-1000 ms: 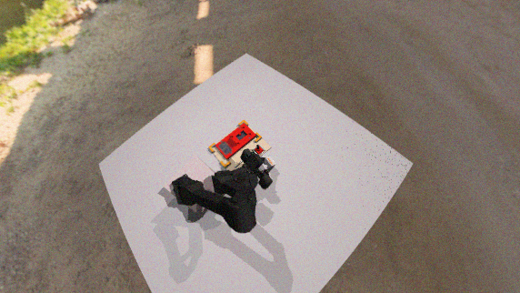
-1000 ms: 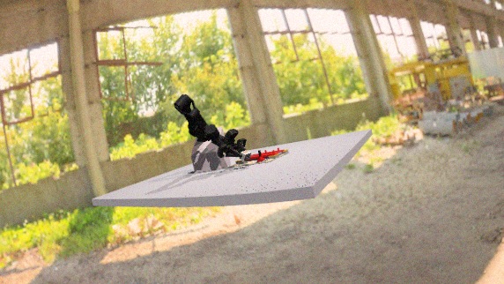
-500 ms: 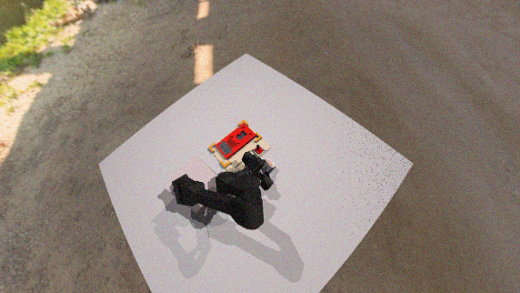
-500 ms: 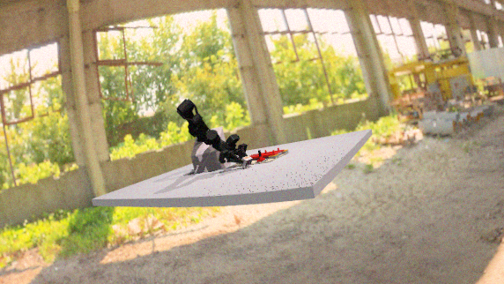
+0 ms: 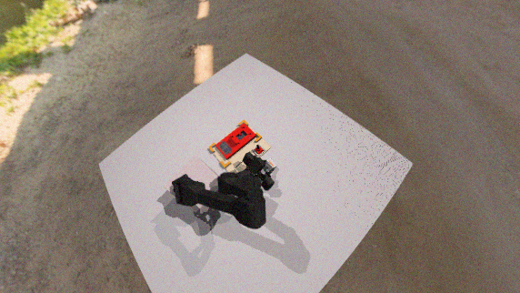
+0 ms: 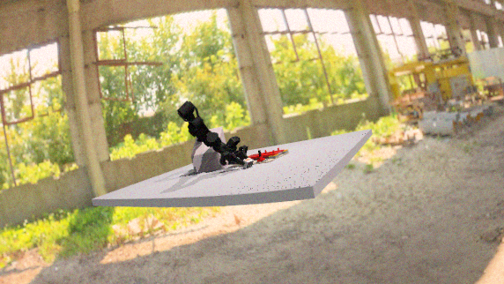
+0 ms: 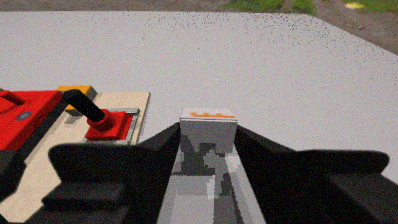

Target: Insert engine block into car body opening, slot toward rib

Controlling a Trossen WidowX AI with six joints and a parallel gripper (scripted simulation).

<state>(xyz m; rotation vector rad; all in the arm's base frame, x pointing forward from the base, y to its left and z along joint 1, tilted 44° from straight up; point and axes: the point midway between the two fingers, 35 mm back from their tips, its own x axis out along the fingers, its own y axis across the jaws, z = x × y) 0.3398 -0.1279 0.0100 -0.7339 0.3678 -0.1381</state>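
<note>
Right now my gripper tip is 10 mm past the grey engine block. Round my gripper tip: beige board (200 mm to the left, 60 mm behind, 10 mm below).
</note>
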